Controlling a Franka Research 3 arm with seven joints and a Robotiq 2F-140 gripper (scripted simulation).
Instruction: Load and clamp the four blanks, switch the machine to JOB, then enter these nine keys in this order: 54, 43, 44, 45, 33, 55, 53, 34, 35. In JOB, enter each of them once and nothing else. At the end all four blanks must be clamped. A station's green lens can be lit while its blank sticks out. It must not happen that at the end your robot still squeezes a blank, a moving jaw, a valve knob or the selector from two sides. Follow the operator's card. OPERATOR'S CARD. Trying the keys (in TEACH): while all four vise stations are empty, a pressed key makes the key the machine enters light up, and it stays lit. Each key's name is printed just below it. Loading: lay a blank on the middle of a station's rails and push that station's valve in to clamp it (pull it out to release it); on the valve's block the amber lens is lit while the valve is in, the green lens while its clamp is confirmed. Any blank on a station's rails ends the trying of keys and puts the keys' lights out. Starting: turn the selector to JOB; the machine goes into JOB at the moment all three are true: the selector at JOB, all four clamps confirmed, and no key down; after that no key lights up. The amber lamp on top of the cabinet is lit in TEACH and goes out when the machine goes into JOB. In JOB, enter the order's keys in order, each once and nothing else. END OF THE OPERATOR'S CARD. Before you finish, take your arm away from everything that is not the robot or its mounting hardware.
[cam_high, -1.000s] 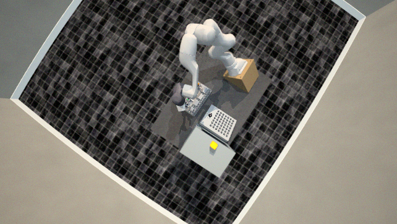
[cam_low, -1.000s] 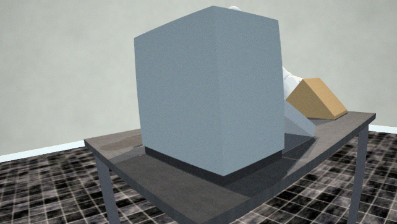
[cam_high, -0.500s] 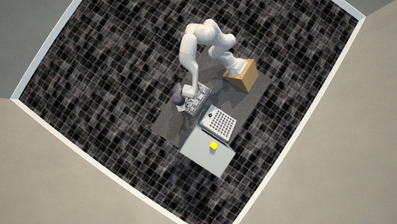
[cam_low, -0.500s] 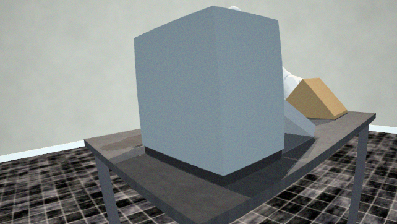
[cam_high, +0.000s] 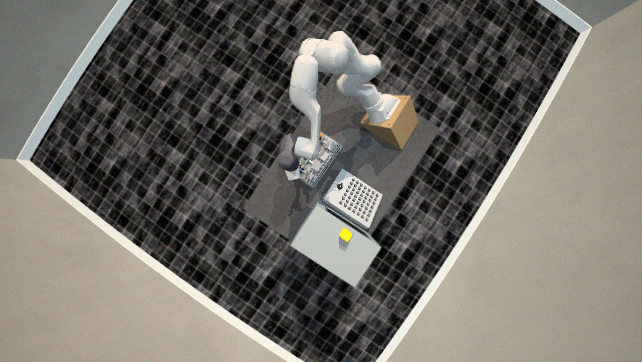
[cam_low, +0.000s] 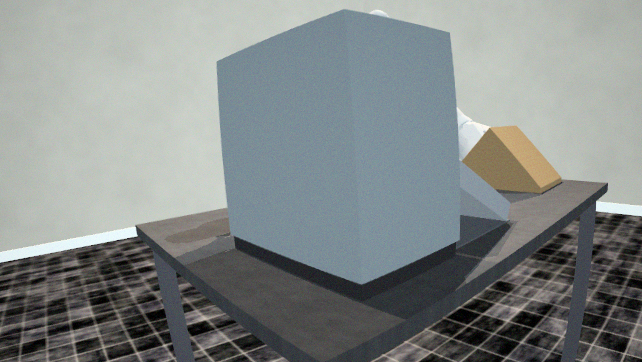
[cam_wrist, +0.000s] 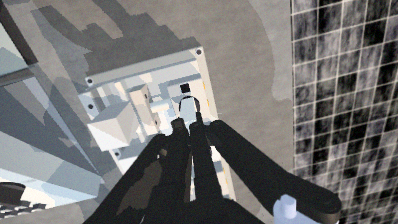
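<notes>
The black selector knob lies 300 mm to the left of my hand, 90 mm behind it and 20 mm below it. Round my hand: keypad: 420 mm to the left, 80 mm behind, 70 mm below.
</notes>
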